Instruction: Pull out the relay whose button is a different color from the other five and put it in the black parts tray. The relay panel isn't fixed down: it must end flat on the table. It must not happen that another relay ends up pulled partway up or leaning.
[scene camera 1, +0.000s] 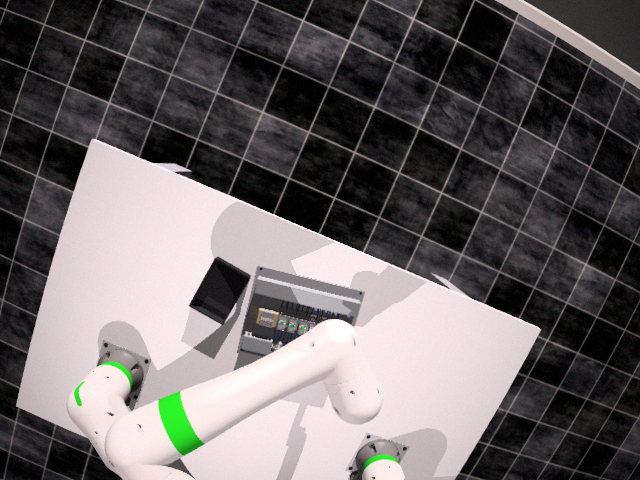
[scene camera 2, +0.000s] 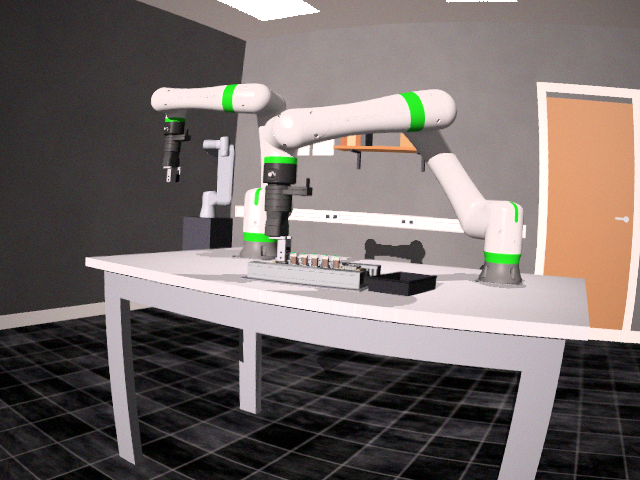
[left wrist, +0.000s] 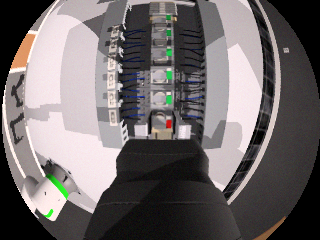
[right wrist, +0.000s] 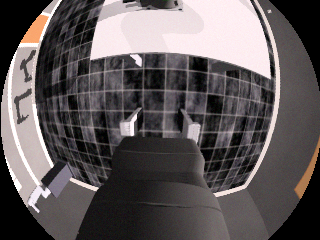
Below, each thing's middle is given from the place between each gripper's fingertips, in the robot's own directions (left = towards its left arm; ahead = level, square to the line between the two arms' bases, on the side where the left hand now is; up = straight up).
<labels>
I see my left gripper (scene camera 2: 283, 260) 10 mm past the grey relay panel (scene camera 1: 345, 302), 90 mm to the right of it and 40 mm above it. From my left hand the other things lie so: black parts tray (scene camera 1: 220, 287): 340 mm to the left, 40 mm below.
My right hand is 38 cm short of the grey relay panel, 89 cm to the right of it and 26 cm above it. The rest, counted from my right hand: black parts tray: 39 cm ahead, 114 cm to the left, 27 cm below.
</labels>
